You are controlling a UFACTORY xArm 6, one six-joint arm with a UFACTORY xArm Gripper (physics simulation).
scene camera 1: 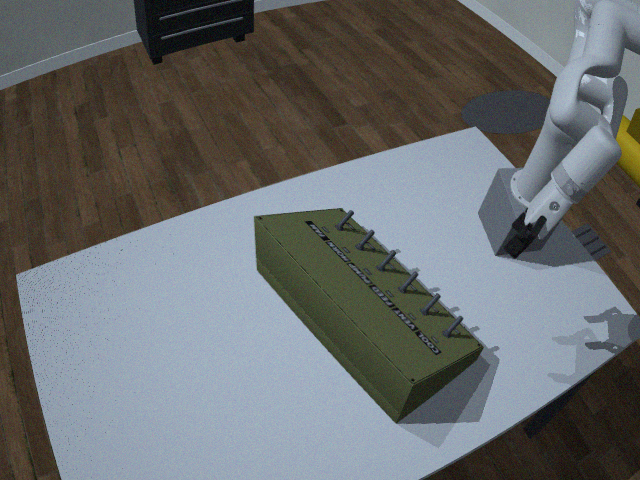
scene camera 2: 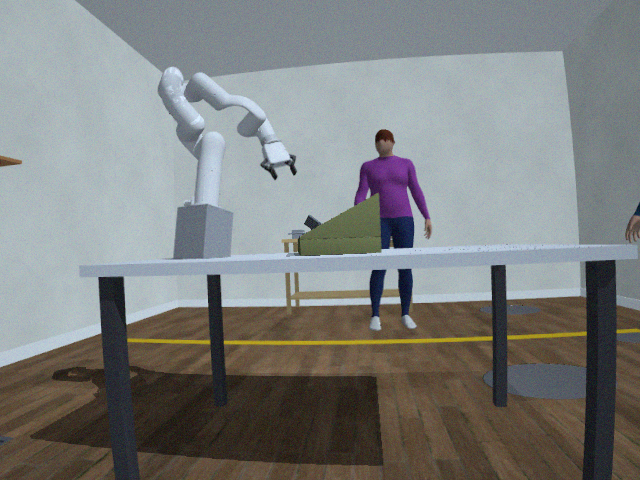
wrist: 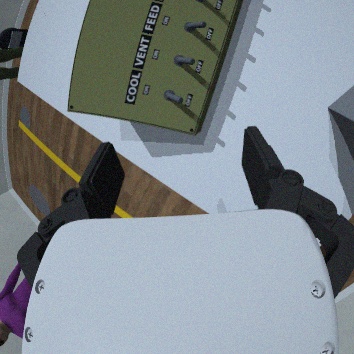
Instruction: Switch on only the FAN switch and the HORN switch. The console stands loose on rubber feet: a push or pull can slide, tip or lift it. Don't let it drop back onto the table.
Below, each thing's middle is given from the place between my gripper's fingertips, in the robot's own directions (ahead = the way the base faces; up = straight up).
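Scene:
There's the olive console (scene camera 1: 395, 339), and my hand is 190 mm short of it, 180 mm to the left of it and 250 mm above it.

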